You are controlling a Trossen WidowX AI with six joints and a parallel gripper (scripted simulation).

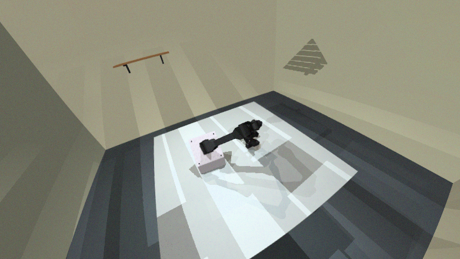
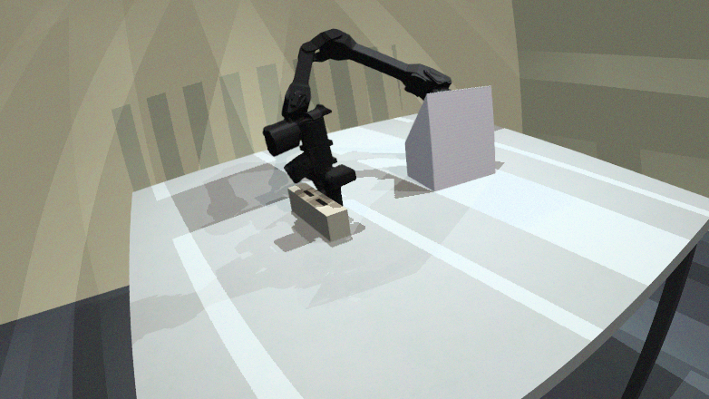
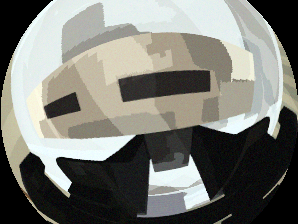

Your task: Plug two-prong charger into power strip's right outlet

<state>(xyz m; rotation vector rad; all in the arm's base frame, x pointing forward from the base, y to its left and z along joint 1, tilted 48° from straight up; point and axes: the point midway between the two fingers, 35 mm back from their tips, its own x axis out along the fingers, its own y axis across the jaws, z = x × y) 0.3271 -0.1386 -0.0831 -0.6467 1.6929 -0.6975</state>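
My gripper tip is now 2 cm short of the black two-prong charger and 1 cm below it.
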